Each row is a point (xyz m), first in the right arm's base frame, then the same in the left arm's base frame.
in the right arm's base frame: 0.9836 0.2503 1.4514
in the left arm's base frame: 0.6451 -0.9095 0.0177
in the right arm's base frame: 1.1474 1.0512 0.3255
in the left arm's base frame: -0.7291 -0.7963 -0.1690
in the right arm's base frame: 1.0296 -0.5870 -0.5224
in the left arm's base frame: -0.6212 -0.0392 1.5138
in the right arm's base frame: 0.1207 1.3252 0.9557
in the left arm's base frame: -0.0835 -0.1605 -1.0088
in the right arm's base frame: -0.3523 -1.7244 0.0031
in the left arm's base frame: 0.7049 1.2429 1.7912
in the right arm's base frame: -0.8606 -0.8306 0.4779
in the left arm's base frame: 0.7946 1.3430 0.6666
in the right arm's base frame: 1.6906 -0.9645 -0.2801
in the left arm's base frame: -0.3944 -0.6516 1.9739
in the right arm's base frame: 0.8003 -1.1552 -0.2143
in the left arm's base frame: -0.0317 0.1673 1.7971
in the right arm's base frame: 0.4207 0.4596 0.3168
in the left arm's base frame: -0.2746 -0.0162 0.0821
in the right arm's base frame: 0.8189 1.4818 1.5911
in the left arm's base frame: 0.2065 -1.0625 -1.1431
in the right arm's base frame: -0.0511 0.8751 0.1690
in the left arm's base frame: -0.4860 0.3819 -0.3804
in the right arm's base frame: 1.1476 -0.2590 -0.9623
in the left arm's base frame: -1.1784 -0.0469 1.4470
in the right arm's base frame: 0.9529 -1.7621 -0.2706
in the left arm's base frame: 0.1777 0.1734 2.3894
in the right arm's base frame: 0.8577 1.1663 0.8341
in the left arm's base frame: -0.2870 -0.7490 -0.5667
